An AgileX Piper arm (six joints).
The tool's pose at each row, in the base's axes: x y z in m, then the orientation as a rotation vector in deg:
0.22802 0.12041 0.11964 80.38 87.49 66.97
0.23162 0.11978 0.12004 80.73 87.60 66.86
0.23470 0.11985 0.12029 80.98 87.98 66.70
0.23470 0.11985 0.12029 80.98 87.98 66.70
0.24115 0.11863 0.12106 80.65 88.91 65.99
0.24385 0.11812 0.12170 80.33 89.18 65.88
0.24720 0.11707 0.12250 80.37 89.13 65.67
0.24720 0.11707 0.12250 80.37 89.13 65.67
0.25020 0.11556 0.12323 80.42 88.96 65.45
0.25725 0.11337 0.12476 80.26 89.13 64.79
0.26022 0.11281 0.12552 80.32 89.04 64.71
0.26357 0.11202 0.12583 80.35 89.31 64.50
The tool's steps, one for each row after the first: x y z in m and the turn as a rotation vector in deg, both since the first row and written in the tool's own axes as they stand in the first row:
-0.00105 0.00152 0.00318 0.28 -0.04 0.16
-0.00135 0.00272 0.00601 0.70 0.06 0.18
-0.00135 0.00272 0.00601 0.70 0.06 0.18
-0.00333 0.00548 0.01168 1.29 0.17 -0.55
-0.00413 0.00695 0.01396 1.31 0.29 -0.87
-0.00555 0.00877 0.01672 1.36 0.12 -0.93
-0.00555 0.00877 0.01672 1.36 0.12 -0.93
-0.00738 0.01042 0.01911 1.34 -0.13 -0.97
-0.01034 0.01412 0.02498 1.54 -0.44 -1.41
-0.01123 0.01577 0.02746 1.53 -0.55 -1.39
-0.01241 0.01713 0.03042 1.77 -0.53 -1.52

